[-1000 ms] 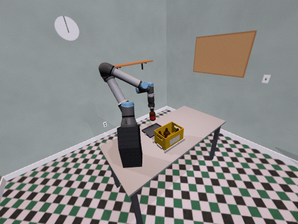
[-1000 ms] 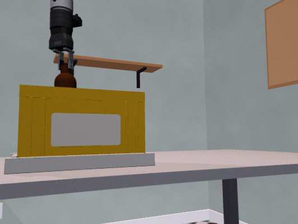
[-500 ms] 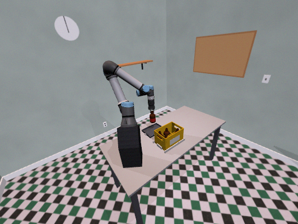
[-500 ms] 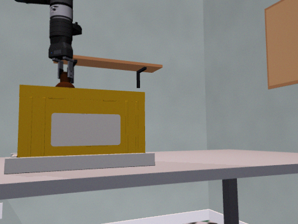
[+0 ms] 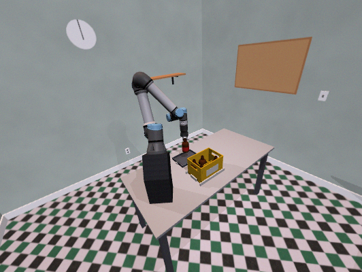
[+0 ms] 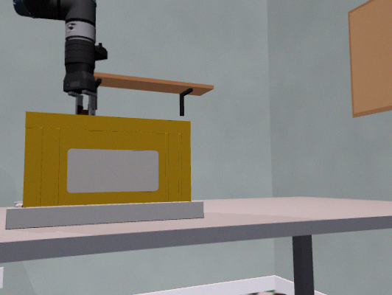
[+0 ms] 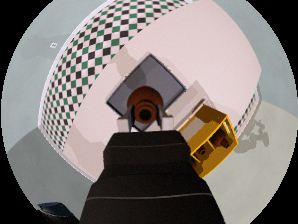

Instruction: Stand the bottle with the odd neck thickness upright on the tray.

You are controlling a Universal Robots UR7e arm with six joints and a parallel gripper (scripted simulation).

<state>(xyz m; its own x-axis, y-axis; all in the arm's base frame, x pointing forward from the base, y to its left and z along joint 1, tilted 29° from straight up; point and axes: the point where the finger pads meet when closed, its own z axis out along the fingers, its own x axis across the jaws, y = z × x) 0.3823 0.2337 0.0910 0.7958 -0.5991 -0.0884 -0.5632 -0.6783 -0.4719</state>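
My gripper is now 70 mm above the brown bottle. The rest, counted from my hand: dark tray 240 mm below; then crate 280 mm to the right, 170 mm below, 50 mm ahead.
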